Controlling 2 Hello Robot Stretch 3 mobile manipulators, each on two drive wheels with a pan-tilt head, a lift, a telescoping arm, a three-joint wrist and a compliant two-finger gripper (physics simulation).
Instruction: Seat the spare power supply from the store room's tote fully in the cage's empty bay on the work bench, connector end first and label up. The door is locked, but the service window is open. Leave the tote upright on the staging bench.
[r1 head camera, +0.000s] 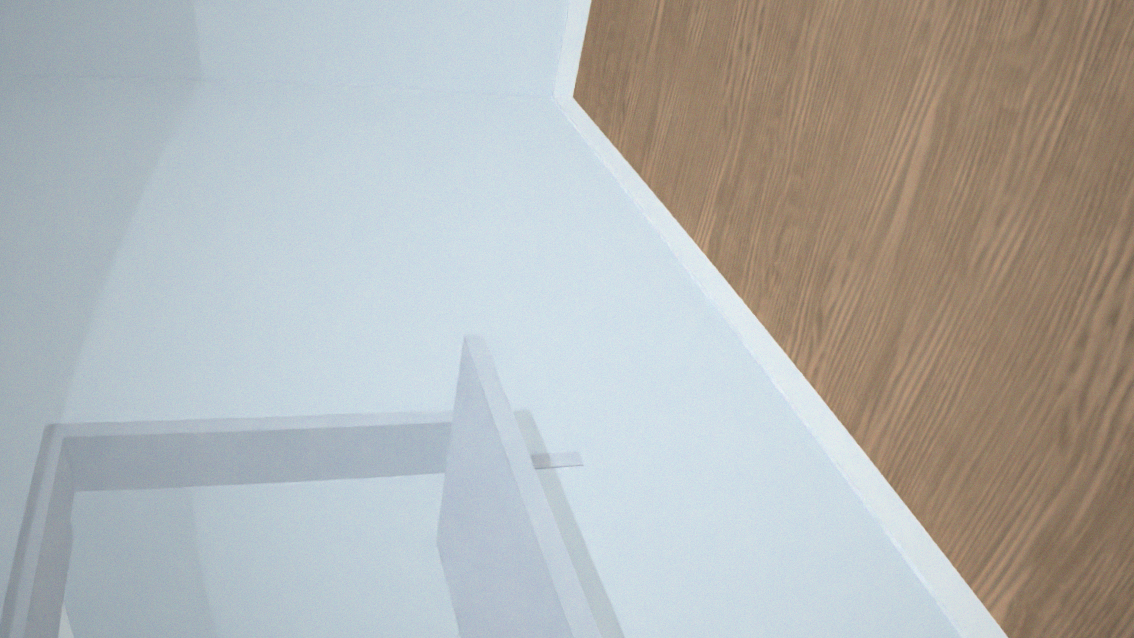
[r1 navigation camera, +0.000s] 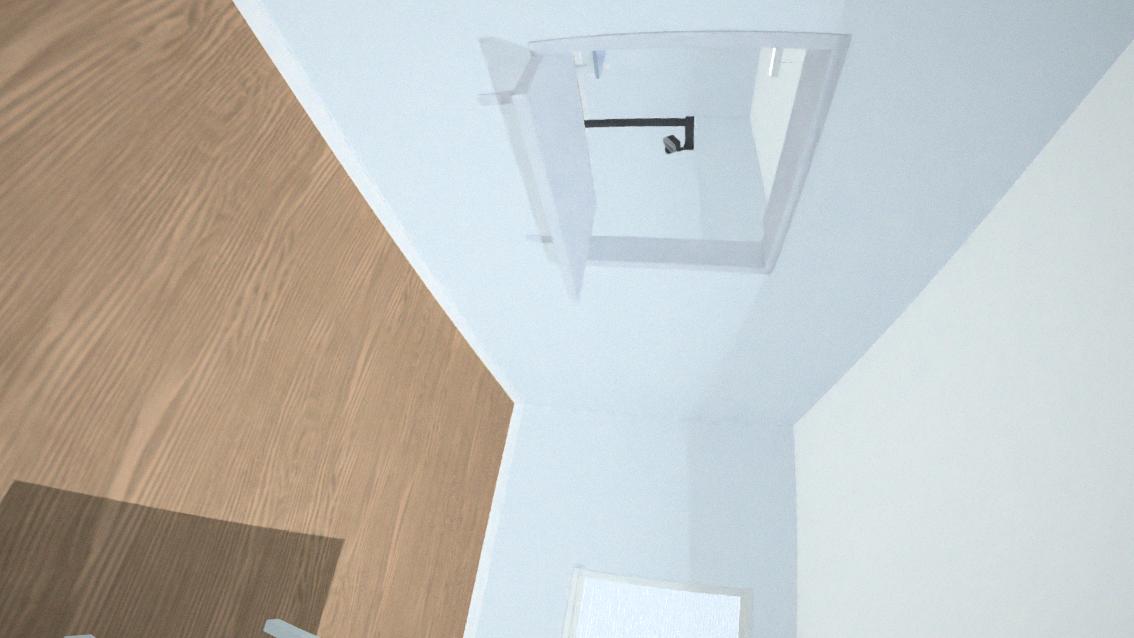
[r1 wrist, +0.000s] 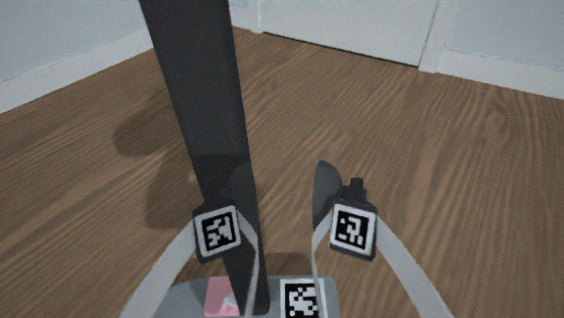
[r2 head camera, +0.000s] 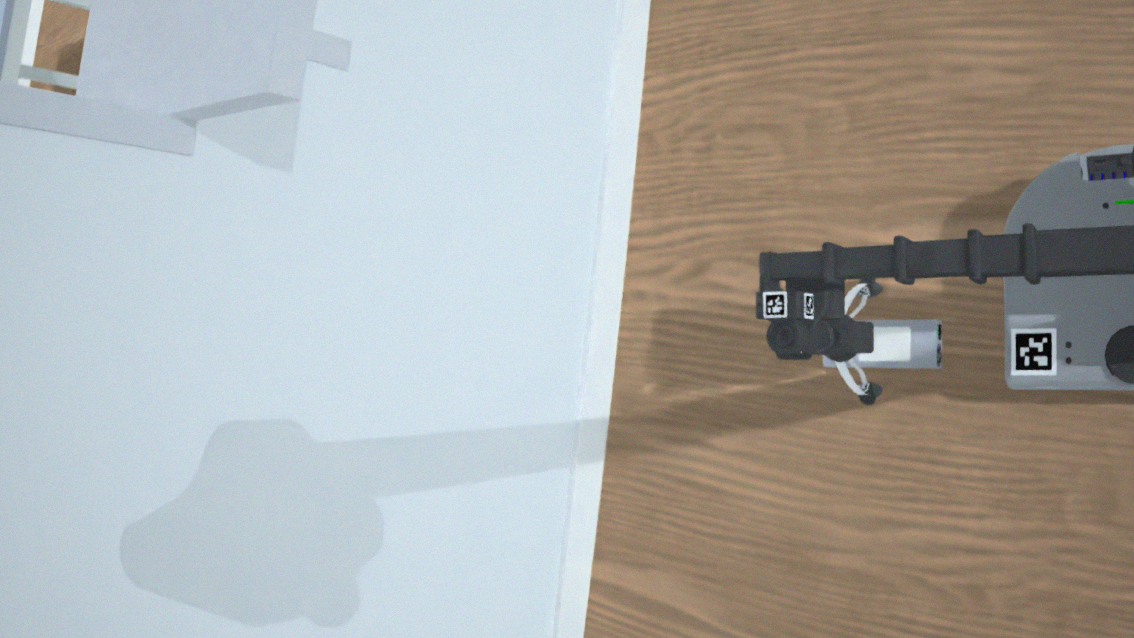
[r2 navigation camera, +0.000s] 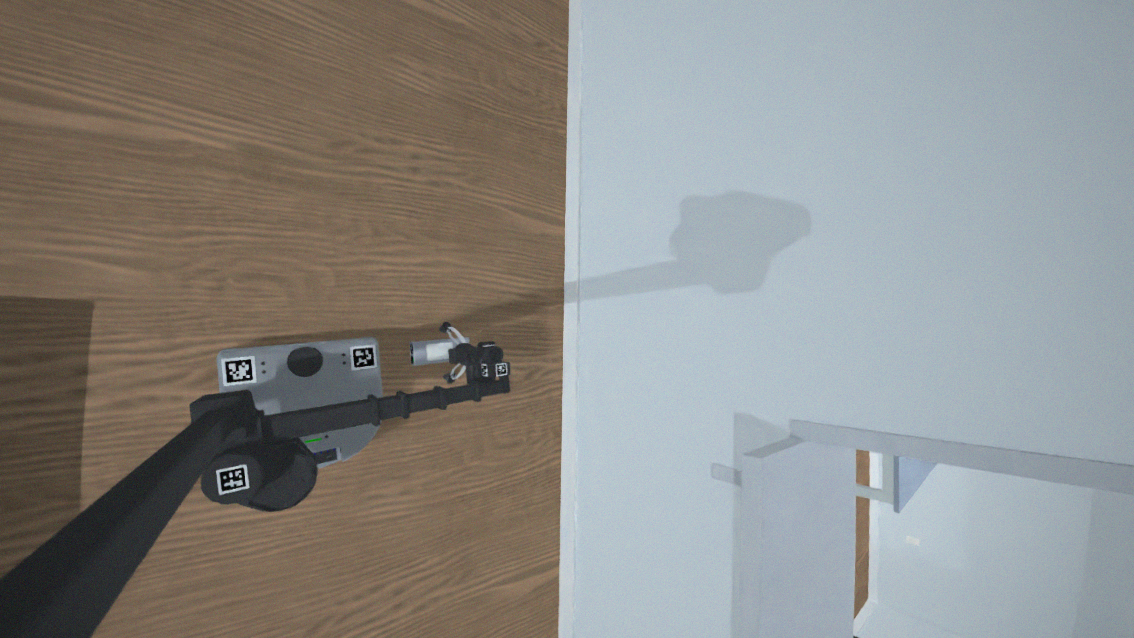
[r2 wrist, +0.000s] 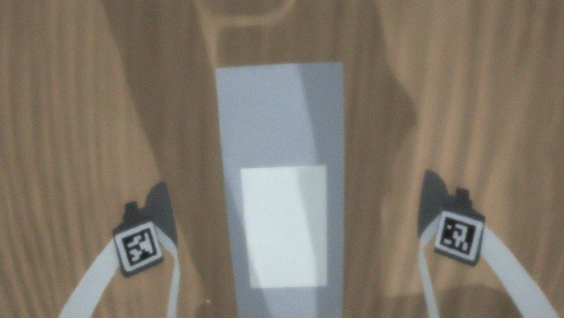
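Note:
The power supply (r2 head camera: 923, 343) (r2 navigation camera: 424, 351) (r2 wrist: 287, 115), a grey block with a white label up, lies flat on the wooden floor near r2's base. Its end with dark and green details faces the base. The r2 gripper (r2 head camera: 870, 341) (r2 navigation camera: 448, 353) (r2 wrist: 297, 207) is open wide above it, one finger out to each side, and its fingers do not touch it in the r2 wrist view. The r1 gripper (r1 wrist: 284, 195) is open partway and empty, over r1's own base. The service window's frame (r1 head camera: 253, 456) (r1 navigation camera: 674, 252) (r2 head camera: 103, 130) (r2 navigation camera: 991, 456) surrounds an opening. The tote and cage do not show.
The window's panel (r1 head camera: 499, 491) (r1 navigation camera: 555, 158) (r2 head camera: 190, 55) (r2 navigation camera: 800, 539) stands swung out. r2's base (r2 head camera: 1062, 301) (r2 navigation camera: 325, 372) is beside the power supply, and a wall with a white baseboard (r2 head camera: 618, 238) (r2 navigation camera: 569, 238) is behind the gripper. r1's dark mast (r1 wrist: 205, 100) stands near its fingers; a white door (r1 wrist: 350, 25) is beyond.

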